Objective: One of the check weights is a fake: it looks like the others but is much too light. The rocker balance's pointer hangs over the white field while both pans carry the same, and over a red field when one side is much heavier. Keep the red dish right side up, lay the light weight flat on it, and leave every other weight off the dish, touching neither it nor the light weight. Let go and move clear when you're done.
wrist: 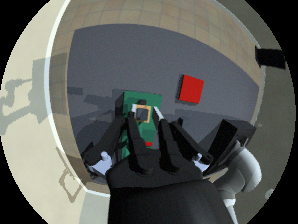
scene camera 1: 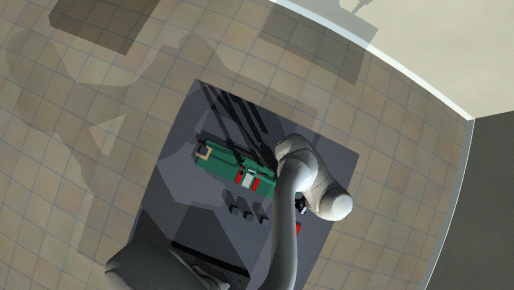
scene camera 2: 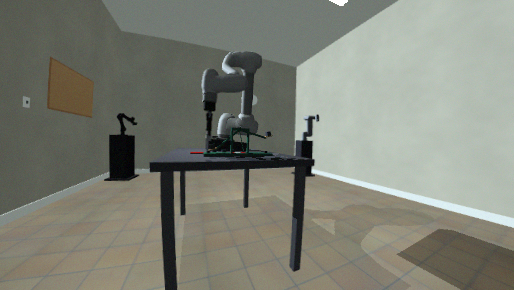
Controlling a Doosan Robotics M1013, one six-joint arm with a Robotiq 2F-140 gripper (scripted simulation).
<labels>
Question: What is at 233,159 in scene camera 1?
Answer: A green rocker balance.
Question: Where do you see a green rocker balance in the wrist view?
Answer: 147,130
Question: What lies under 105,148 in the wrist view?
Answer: My gripper.
</labels>
